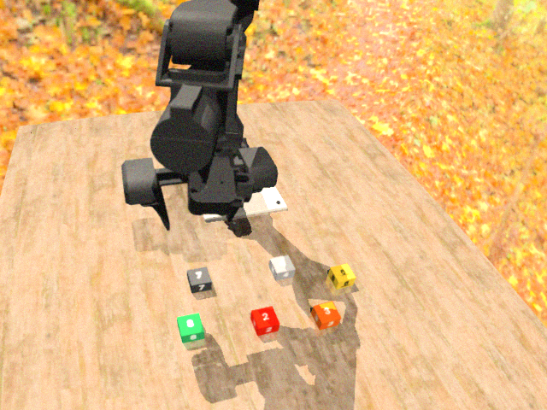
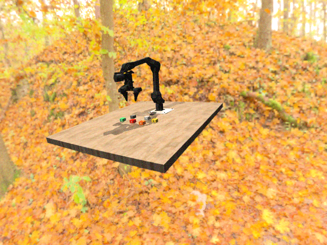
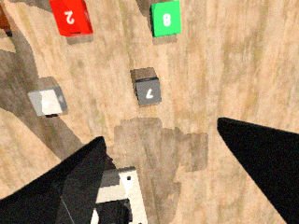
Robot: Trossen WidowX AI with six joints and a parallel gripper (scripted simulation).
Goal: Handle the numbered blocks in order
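Right now the red block is 120 mm below my gripper tip, 100 mm ahead of it and 80 mm to the left of it. The rest, counted from my gripper tip: orange block 170 mm to the left, 120 mm below, 110 mm ahead; then dark grey block 120 mm below; then green block 120 mm below, 90 mm ahead, 30 mm to the right.
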